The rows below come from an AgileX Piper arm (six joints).
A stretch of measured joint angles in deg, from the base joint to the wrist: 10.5 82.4 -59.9 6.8 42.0 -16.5; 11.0 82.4 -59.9 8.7 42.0 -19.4; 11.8 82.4 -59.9 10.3 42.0 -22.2; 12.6 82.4 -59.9 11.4 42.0 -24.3; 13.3 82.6 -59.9 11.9 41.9 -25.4; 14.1 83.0 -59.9 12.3 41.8 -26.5; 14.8 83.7 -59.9 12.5 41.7 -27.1; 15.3 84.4 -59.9 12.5 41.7 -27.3; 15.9 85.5 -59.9 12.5 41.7 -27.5; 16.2 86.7 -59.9 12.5 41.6 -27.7; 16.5 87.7 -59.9 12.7 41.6 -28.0; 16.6 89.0 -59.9 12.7 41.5 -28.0; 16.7 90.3 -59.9 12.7 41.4 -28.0; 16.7 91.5 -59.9 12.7 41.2 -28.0; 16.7 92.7 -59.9 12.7 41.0 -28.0; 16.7 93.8 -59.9 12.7 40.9 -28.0; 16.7 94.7 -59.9 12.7 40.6 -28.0; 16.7 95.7 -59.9 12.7 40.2 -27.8; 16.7 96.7 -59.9 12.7 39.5 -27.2; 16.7 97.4 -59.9 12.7 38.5 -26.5
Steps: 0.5 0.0 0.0 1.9 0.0 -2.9; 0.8 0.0 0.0 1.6 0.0 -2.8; 0.8 0.0 0.0 1.1 0.0 -2.1; 0.7 0.2 0.0 0.5 -0.1 -1.1; 0.8 0.4 0.0 0.4 -0.1 -1.1; 0.7 0.7 0.0 0.2 -0.1 -0.6; 0.5 0.7 0.0 0.0 0.0 -0.2; 0.6 1.1 0.0 0.0 0.0 -0.2; 0.3 1.2 0.0 0.0 -0.1 -0.2; 0.3 1.0 0.0 0.2 0.0 -0.3; 0.1 1.3 0.0 0.0 -0.1 0.0; 0.1 1.3 0.0 0.0 -0.1 0.0; 0.0 1.2 0.0 0.0 -0.2 0.0; 0.0 1.2 0.0 0.0 -0.2 0.0; 0.0 1.1 0.0 0.0 -0.1 0.0; 0.0 0.9 0.0 0.0 -0.3 0.0; 0.0 1.0 0.0 0.0 -0.4 0.2; 0.0 1.0 0.0 0.0 -0.7 0.6; 0.0 0.7 0.0 0.0 -1.0 0.7
